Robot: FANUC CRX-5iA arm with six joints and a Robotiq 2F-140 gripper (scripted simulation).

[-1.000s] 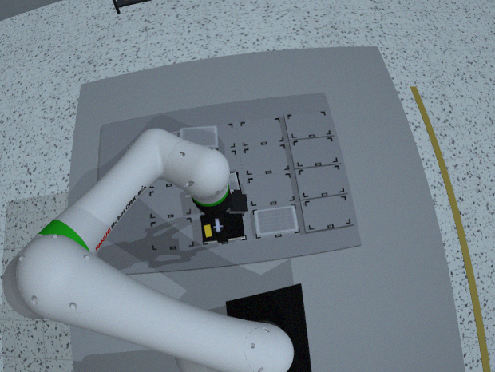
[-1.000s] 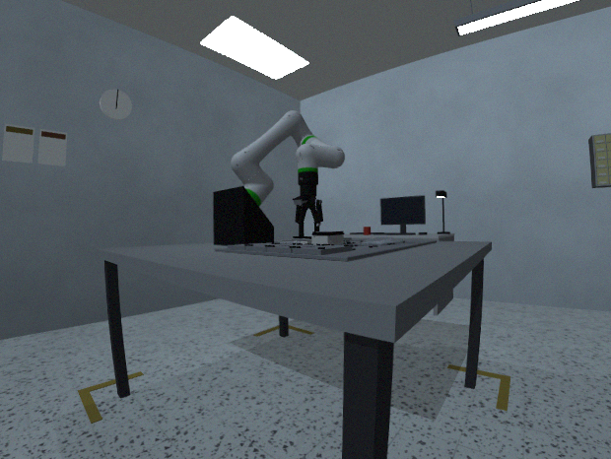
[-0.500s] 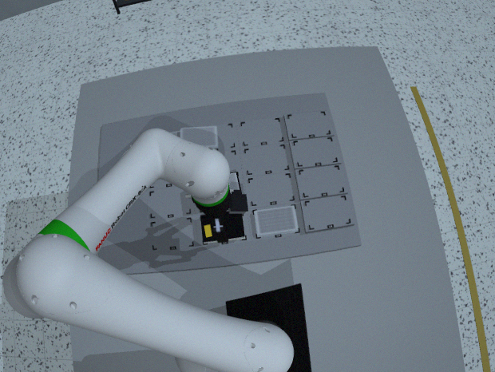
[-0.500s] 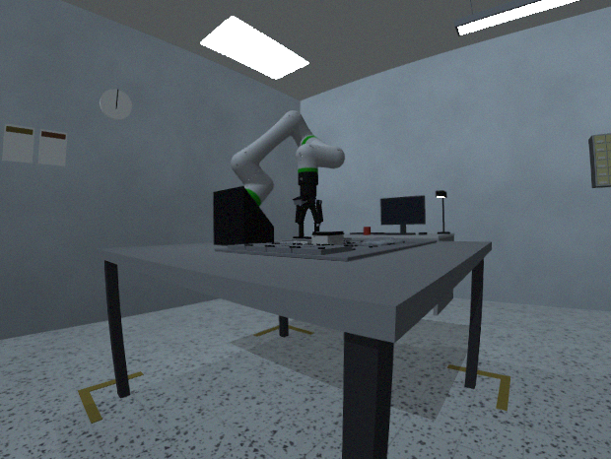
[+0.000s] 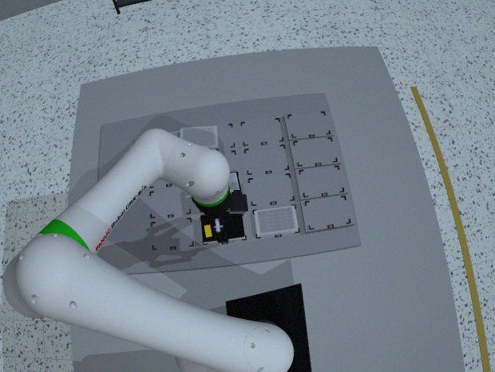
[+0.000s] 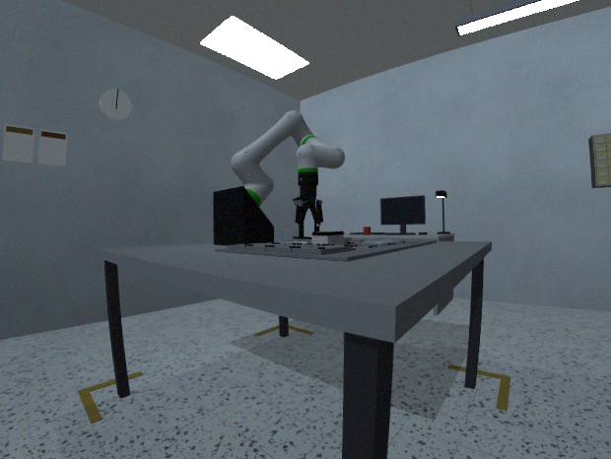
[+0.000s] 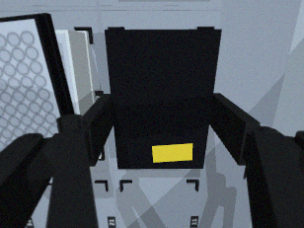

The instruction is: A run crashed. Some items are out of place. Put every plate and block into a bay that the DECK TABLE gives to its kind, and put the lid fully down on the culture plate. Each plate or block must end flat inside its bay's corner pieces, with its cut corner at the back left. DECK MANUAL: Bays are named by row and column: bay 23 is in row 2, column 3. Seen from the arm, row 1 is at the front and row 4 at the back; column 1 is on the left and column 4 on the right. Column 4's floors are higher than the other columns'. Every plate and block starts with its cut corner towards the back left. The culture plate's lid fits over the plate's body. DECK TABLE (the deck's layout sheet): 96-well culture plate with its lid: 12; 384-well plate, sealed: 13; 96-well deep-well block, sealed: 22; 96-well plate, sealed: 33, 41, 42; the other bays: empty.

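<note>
Right now the black lid is 2 cm below my hand. The rest, counted from my hand: culture plate 4 cm below; then deep-well block 11 cm ahead, 3 cm below, 1 cm to the left; then dark-sided plate 11 cm ahead, 1 cm to the left.
</note>
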